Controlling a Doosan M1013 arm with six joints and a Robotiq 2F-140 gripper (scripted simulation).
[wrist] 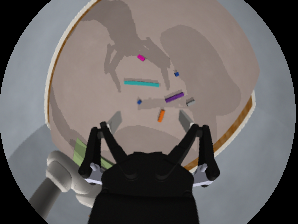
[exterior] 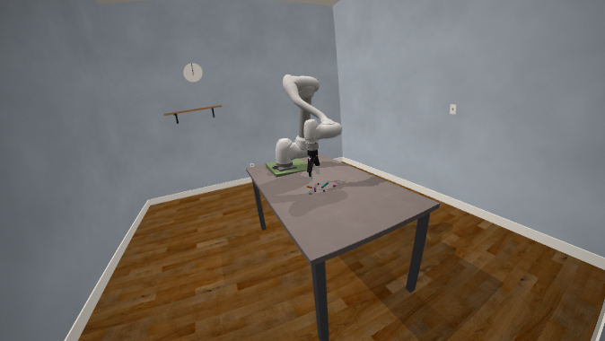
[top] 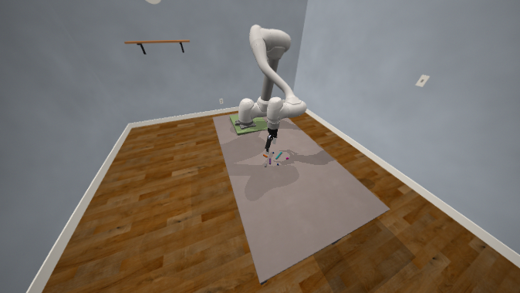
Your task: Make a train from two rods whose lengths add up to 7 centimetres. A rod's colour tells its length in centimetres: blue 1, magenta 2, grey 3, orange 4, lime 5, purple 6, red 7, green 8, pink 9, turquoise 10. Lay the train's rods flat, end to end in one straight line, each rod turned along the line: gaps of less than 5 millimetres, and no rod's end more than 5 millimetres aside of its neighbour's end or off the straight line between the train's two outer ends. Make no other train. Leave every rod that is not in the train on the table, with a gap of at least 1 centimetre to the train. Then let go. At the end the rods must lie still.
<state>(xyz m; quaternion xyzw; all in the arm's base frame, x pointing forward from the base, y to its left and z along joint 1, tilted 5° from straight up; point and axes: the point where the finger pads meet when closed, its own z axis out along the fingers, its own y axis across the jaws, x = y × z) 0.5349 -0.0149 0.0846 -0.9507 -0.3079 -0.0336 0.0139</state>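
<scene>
The grey rod lies 100 mm to the right of my hand, 90 mm ahead of it and 80 mm below it. Round my hand: turquoise rod: 80 mm below, 60 mm to the left, 40 mm ahead; then orange rod: 80 mm below, 50 mm to the right, 10 mm behind; then blue rod: 80 mm below, 30 mm to the left, 10 mm behind.
</scene>
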